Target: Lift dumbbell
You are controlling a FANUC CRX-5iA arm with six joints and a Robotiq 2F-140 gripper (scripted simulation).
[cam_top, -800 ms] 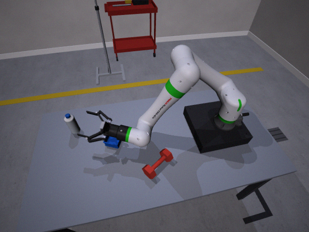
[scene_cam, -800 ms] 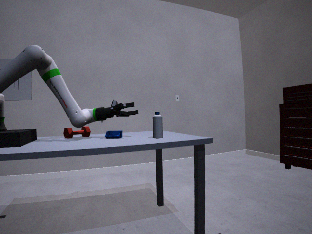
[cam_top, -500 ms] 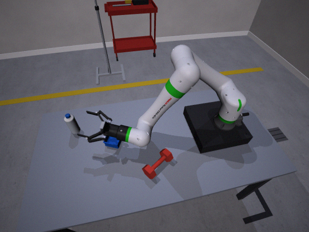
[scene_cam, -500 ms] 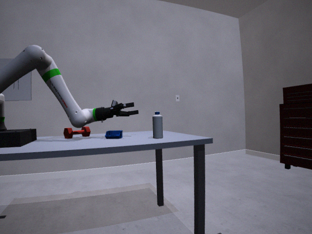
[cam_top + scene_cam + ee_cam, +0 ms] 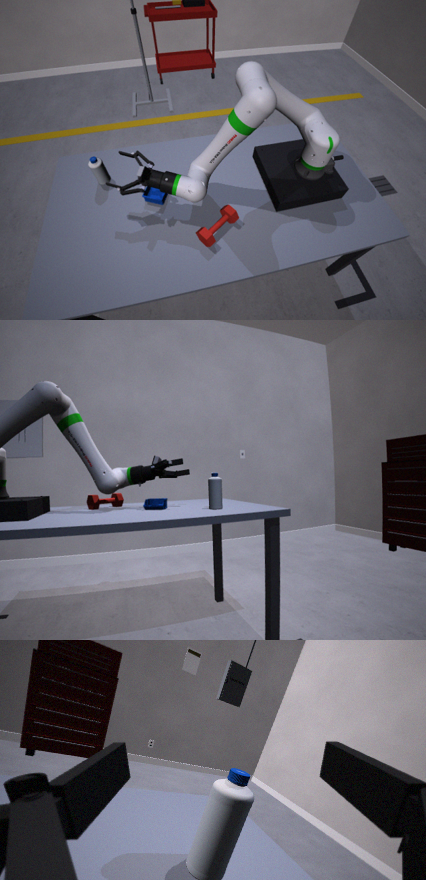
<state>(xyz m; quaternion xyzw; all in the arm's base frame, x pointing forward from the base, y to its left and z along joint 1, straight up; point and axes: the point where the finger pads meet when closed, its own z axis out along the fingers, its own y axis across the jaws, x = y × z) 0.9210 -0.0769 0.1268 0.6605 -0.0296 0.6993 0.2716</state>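
Right now the red dumbbell is 400 mm behind my hand, 270 mm to the left of it and 170 mm below it. Also, from my hand: blue bin (140 mm behind, 50 mm to the left, 190 mm below).
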